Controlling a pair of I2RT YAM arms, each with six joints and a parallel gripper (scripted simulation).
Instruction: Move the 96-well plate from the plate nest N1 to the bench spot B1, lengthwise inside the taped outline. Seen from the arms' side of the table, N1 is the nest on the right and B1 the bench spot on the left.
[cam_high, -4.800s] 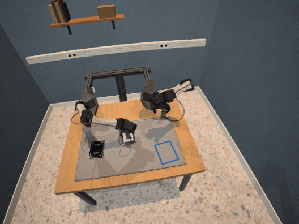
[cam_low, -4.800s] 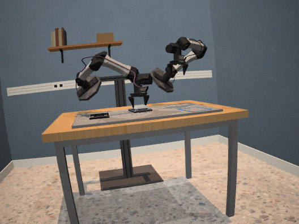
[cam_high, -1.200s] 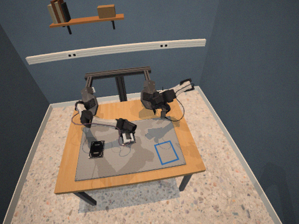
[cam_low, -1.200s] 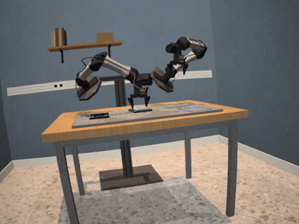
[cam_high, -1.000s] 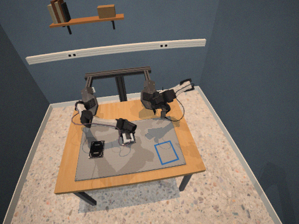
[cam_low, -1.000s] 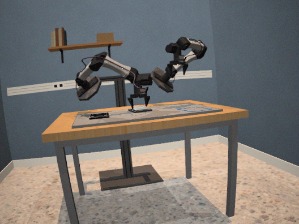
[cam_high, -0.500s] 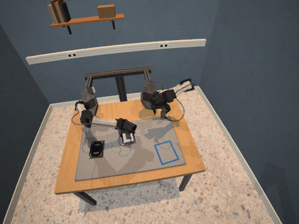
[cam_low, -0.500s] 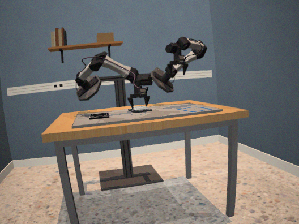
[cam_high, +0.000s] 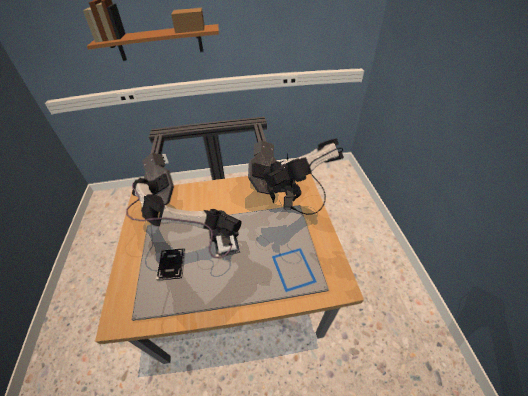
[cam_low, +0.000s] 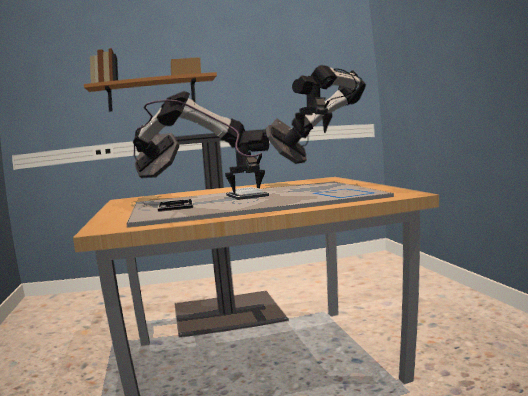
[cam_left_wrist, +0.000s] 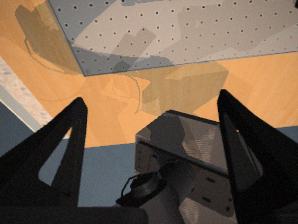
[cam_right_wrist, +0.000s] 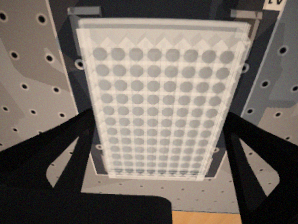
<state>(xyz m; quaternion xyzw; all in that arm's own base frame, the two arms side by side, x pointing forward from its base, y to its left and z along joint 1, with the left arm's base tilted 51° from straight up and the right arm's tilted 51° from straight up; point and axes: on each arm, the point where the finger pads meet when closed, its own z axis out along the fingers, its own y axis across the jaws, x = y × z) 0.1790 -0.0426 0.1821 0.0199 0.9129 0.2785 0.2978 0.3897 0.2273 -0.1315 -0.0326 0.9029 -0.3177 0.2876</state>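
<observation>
Right now the white 96-well plate is 1 cm below my right hand. From my right hand the other things lie so: black nest N1 (28 cm to the right, 9 cm ahead, 2 cm below); then grey perforated mat (8 cm ahead, 3 cm below); then dark grey nest (2 cm below).
</observation>
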